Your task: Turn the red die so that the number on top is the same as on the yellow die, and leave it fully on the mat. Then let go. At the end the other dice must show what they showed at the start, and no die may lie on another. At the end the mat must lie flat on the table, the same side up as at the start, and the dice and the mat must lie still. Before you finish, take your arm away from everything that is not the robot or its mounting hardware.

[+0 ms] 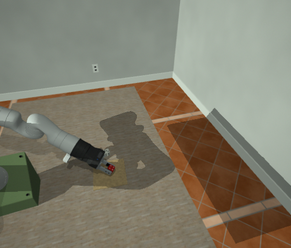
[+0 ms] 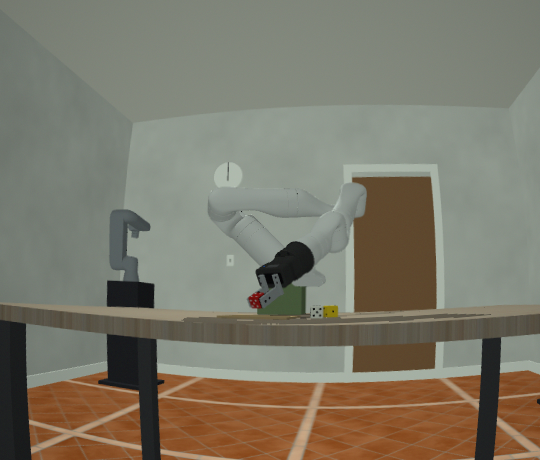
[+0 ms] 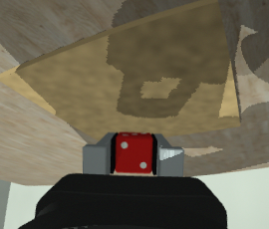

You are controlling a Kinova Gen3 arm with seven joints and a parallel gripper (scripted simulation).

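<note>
Now: the red die 10 mm ahead of my hand. From my hand the other things lie so: tan mat (40 mm below); then white die (120 mm to the left, 30 mm below); then yellow die (140 mm to the left, 70 mm behind, 30 mm below).
</note>
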